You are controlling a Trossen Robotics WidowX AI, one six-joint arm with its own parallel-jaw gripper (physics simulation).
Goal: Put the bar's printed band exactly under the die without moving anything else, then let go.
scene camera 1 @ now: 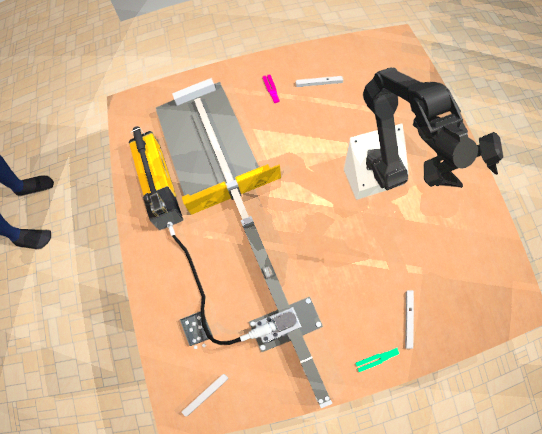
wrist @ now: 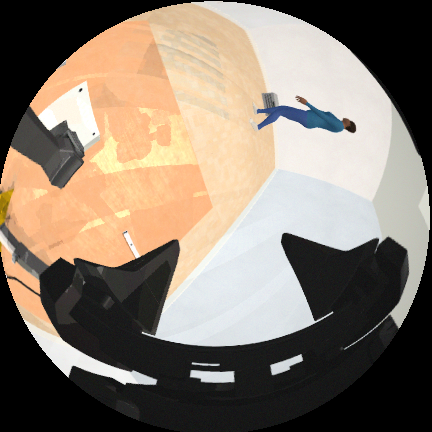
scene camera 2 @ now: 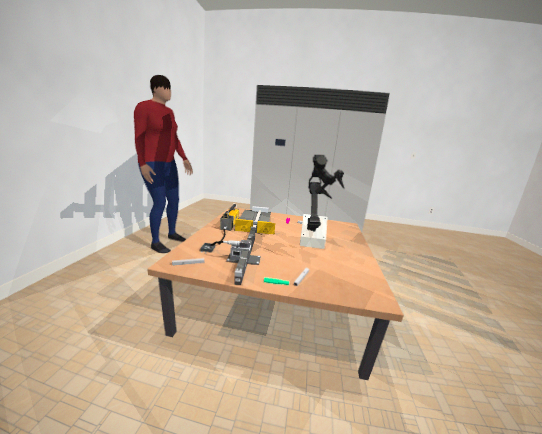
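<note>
A long dark grey bar-like strip runs through the hose-fed press head. A thin white line crosses the strip, apart from the head on its near side. The die's underside is hidden by the head. A pale straight rod lies in line with the strip, over a grey plate. My gripper is open and empty, raised high beyond the white arm base, far from the strip and the head.
A yellow barrier crosses the rod. A yellow pump feeds a black hose. Green tweezers and magenta tweezers lie on the table. Loose pale bars lie near its edges. A person stands left.
</note>
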